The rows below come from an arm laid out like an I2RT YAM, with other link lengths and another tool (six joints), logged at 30 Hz.
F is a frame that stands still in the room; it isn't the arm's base.
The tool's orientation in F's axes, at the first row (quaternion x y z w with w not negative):
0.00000 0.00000 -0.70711 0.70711
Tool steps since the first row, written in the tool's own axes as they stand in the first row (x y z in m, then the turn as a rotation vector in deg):
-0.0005 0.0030 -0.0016 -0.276 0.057 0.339
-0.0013 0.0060 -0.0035 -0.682 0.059 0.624
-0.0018 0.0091 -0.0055 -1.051 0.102 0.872
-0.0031 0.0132 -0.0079 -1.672 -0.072 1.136
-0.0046 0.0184 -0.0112 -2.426 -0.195 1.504
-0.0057 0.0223 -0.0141 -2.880 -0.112 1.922
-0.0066 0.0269 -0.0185 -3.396 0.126 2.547
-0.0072 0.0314 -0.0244 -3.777 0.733 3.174
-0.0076 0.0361 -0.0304 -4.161 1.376 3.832
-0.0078 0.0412 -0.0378 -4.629 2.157 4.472
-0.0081 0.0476 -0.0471 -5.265 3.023 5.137
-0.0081 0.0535 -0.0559 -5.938 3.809 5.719
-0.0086 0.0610 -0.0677 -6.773 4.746 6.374
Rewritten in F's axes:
0.0030 0.0005 -0.0016 0.057 0.276 0.339
0.0060 0.0013 -0.0035 0.059 0.682 0.624
0.0091 0.0018 -0.0055 0.102 1.051 0.872
0.0132 0.0031 -0.0079 -0.072 1.672 1.136
0.0184 0.0046 -0.0112 -0.195 2.426 1.504
0.0223 0.0057 -0.0141 -0.112 2.880 1.922
0.0269 0.0066 -0.0185 0.126 3.396 2.547
0.0314 0.0072 -0.0244 0.733 3.777 3.174
0.0361 0.0076 -0.0304 1.376 4.161 3.832
0.0412 0.0078 -0.0378 2.157 4.629 4.472
0.0476 0.0081 -0.0471 3.023 5.265 5.137
0.0535 0.0081 -0.0559 3.809 5.938 5.719
0.0610 0.0086 -0.0677 4.746 6.773 6.374

